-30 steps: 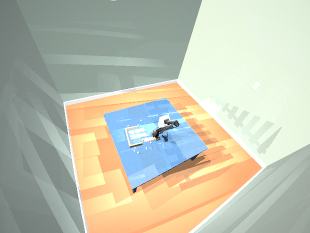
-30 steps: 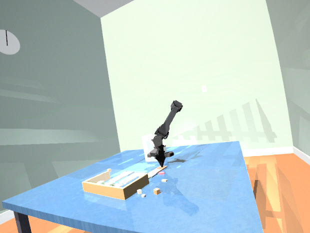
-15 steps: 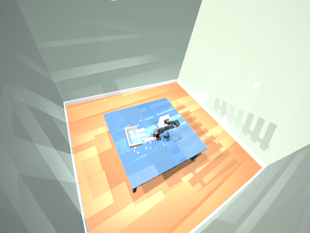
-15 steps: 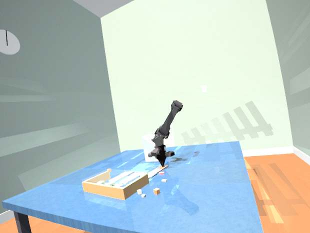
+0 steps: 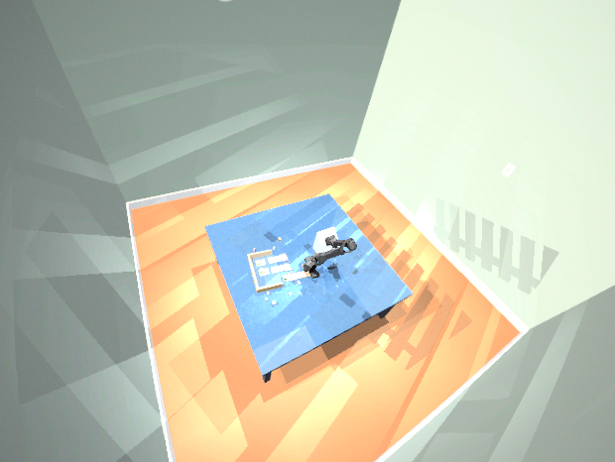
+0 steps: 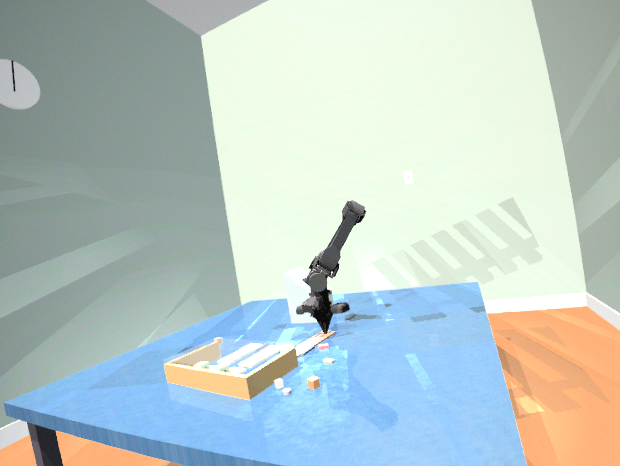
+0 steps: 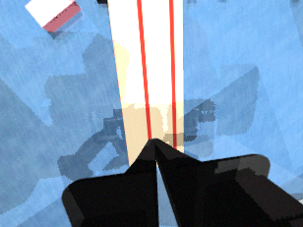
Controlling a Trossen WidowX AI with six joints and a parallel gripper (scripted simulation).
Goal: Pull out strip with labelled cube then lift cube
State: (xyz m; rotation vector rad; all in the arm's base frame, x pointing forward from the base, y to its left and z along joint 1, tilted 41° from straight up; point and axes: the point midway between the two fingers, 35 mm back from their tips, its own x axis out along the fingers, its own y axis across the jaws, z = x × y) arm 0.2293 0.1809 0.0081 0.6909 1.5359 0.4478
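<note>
Right now the strip is 10 cm ahead of my gripper tip and 2 cm to the right of it.
</note>
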